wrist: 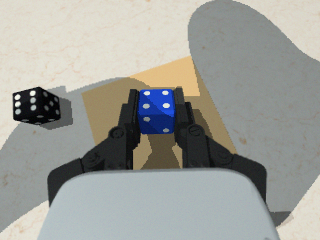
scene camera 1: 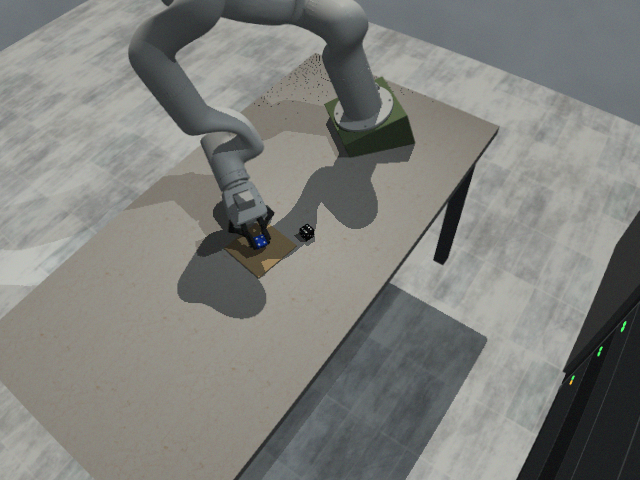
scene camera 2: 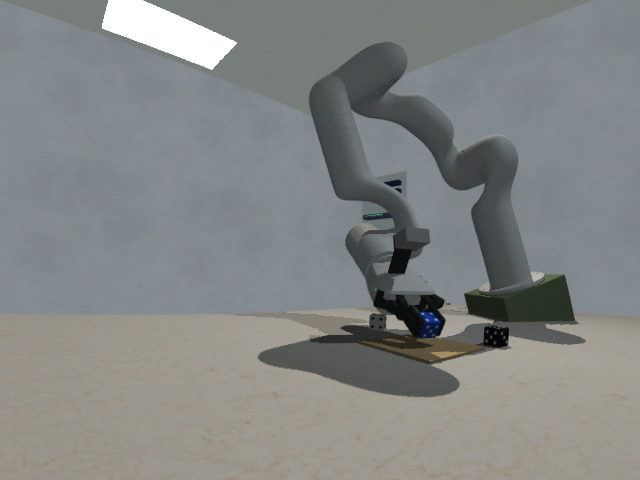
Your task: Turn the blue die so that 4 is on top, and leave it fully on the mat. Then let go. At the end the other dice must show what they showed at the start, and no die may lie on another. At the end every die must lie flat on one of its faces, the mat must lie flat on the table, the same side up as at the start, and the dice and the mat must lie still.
I see my gripper, a blue die, a tan mat and a black die.
My gripper is seen too in the wrist view.
